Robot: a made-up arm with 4 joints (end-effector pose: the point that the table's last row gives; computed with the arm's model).
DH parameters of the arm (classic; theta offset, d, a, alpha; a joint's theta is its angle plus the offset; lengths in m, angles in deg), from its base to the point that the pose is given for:
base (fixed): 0 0.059 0 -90
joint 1: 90 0.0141 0.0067 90
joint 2: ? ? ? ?
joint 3: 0 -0.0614 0.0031 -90
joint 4: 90 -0.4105 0.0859 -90
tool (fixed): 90 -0.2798 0 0
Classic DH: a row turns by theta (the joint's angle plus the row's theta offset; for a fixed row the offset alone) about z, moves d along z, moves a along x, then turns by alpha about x.
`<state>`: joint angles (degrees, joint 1 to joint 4).
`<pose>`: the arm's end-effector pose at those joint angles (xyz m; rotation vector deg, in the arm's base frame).
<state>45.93 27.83 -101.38 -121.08</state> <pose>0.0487 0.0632 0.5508 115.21 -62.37 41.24</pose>
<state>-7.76 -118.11 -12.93 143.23</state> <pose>0.1655 0.3407 0.0819 97.52 8.56 9.80</pose>
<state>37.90 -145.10 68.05 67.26</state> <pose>0.3161 0.0371 0.5438 128.07 -49.74 10.93</pose>
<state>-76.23 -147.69 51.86 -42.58</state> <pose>-0.4507 -0.3401 0.0369 -42.34 -53.23 -113.23</pose>
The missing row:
joint 2: 0 -0.1721 0.0726 -90
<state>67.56 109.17 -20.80 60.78</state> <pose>-0.2239 0.1163 -0.2873 29.38 60.71 -46.70</pose>
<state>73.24 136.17 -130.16 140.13</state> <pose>-0.3548 0.0924 0.6212 64.43 -137.19 82.47</pose>
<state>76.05 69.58 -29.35 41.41</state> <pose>-0.2286 -0.0874 -0.2680 6.92 56.57 -37.65</pose>
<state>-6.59 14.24 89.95 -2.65</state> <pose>-0.3970 0.0029 -0.4985 12.53 83.21 9.71</pose>
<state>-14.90 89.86 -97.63 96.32</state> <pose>-0.2409 -0.3060 -0.3528 7.87 -5.84 -97.34</pose>
